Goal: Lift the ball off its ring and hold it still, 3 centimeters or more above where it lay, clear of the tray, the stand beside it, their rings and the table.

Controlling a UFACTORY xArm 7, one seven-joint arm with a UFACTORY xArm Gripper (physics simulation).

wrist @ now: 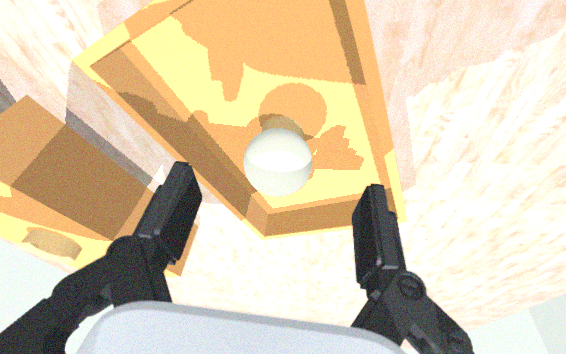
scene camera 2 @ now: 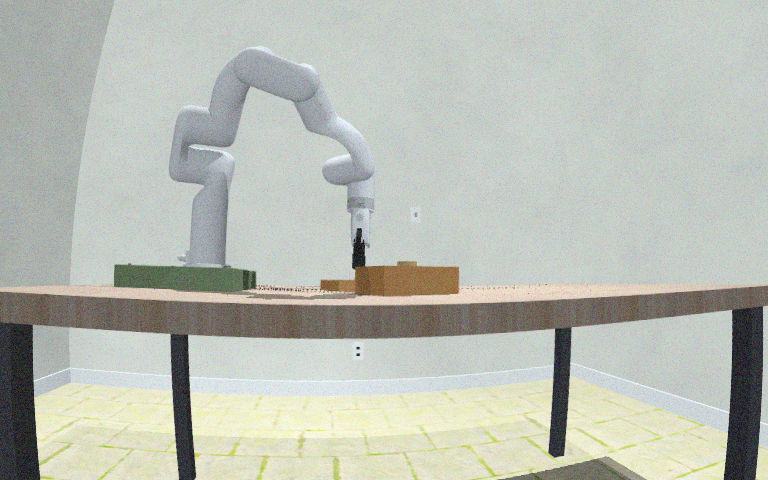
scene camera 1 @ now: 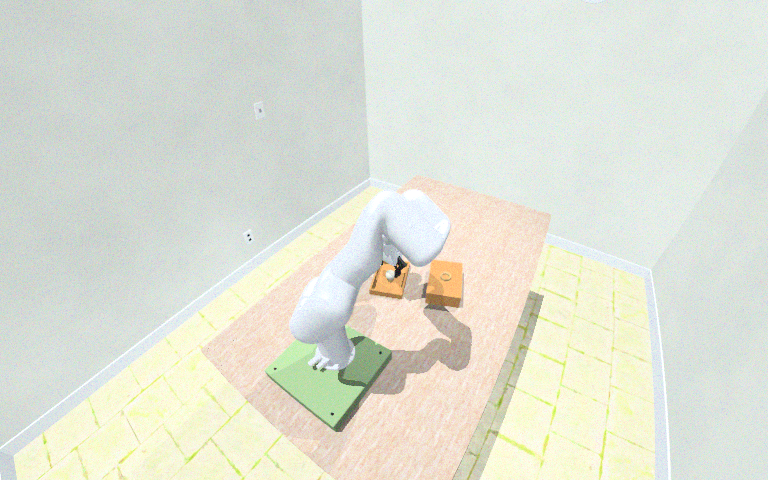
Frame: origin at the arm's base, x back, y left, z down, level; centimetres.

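Where they show: gripper, fingertip midpoint: (wrist: 277, 189) (scene camera 1: 388, 270); arm's base, origin of the base link: (scene camera 2: 207, 268) (scene camera 1: 335, 352).
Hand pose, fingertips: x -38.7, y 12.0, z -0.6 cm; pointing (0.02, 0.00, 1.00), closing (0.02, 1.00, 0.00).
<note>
Things, the pixels of their top centre, and the offset from my fingertips. "*": a spot on its surface instead.
- white ball, middle of its top: (wrist: 273, 189) (scene camera 1: 390, 271) dz +0.5, dx -0.8, dy -0.3 cm
- shallow orange tray, middle of its top: (wrist: 278, 159) (scene camera 2: 361, 280) (scene camera 1: 390, 275) dz +2.9, dx -0.8, dy -0.3 cm
- empty ring, surface spot: (wrist: 52, 244) * dz -1.2, dx -10.1, dy -18.3 cm
The white ball (scene camera 1: 389, 275) (wrist: 278, 162) rests on its small ring (wrist: 283, 123), which it partly hides, inside the shallow orange tray (scene camera 1: 386, 293) (scene camera 2: 338, 284) (wrist: 310, 220). The ball does not show in scene camera 2. My gripper (scene camera 2: 358, 267) (wrist: 277, 189) is open and empty, pointing down low over the tray. In the wrist view its black fingers stand wide apart, left and right of the ball, with the ball near the line between the tips. One finger shows beside the ball in scene camera 1. How far the tips are above the ball is hard to tell.
The taller orange stand (scene camera 1: 453, 268) (scene camera 2: 421, 281) (wrist: 80, 185) is beside the tray, a short gap away, with an empty ring (scene camera 2: 406, 263) (wrist: 52, 244) on top. The green base plate (scene camera 1: 305, 390) (scene camera 2: 169, 277) carries the arm. Everything stands on the wooden table (scene camera 1: 430, 413) (scene camera 2: 339, 321).
</note>
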